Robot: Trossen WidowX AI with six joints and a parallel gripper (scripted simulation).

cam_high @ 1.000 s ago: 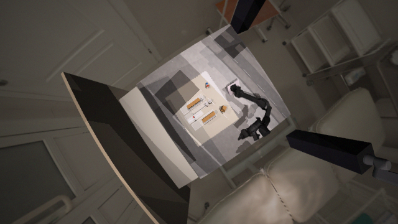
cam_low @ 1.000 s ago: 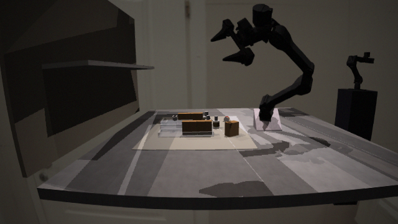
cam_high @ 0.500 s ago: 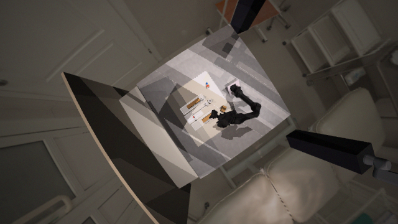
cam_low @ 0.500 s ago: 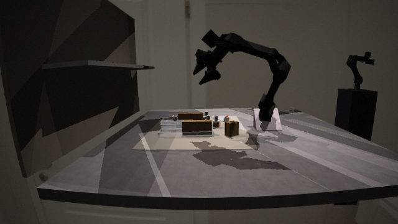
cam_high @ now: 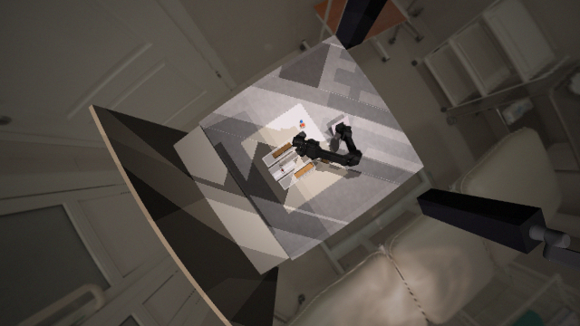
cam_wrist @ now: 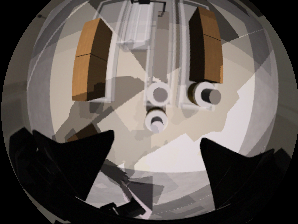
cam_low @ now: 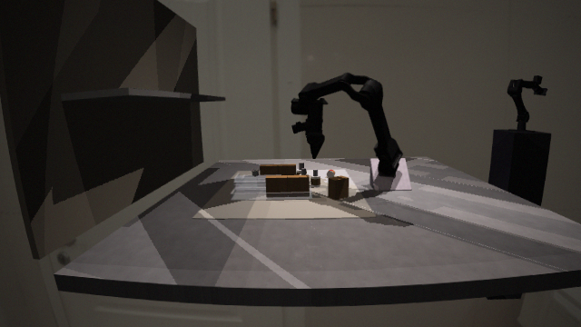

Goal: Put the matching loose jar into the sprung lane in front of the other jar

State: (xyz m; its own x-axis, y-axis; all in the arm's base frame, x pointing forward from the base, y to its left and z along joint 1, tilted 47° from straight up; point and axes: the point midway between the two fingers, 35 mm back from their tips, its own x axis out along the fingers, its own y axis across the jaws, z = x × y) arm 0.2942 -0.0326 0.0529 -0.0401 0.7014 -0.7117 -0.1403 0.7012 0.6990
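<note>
My gripper tip is 60 mm short of the jar, 70 mm to the left of it and 70 mm above it. The rest, counted from my gripper tip: clear lane rack: 180 mm ahead, 50 mm to the left, 100 mm below; then brown block: 100 mm behind, 140 mm to the left, 90 mm below.
</note>
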